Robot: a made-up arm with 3 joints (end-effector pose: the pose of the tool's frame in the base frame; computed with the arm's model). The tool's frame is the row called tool. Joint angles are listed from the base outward.
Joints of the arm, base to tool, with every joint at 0 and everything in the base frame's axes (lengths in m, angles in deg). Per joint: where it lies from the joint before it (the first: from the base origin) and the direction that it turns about. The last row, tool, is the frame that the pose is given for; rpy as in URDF.
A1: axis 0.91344 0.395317 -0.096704 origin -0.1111 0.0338 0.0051
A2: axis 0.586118 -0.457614 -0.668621 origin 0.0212 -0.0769 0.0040
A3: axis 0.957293 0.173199 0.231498 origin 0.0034 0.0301 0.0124
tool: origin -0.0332 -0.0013 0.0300 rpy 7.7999 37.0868 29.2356
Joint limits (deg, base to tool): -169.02..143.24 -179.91..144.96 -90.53..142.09
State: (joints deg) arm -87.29 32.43 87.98
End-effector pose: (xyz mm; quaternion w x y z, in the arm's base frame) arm -135.6 25.2 84.6 0.7728 -0.0629 0.1291 0.6182
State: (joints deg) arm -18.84 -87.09 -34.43
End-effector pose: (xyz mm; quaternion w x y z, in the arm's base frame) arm -147.2 -4.7 45.2 0.3340 -0.7790 0.4363 0.3021
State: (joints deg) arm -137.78 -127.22 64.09
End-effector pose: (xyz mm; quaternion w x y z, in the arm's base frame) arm -136.8 87.1 23.8 0.2414 -0.4099 0.5391 -0.6950
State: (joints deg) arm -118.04 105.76 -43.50
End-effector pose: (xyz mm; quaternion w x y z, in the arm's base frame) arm -162.0 97.8 21.0 0.7686 -0.2915 -0.5662 -0.0610
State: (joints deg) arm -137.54 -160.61 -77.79
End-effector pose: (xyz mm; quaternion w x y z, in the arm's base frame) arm -203.0 91.1 28.1 0.8255 0.3155 -0.4638 0.0624
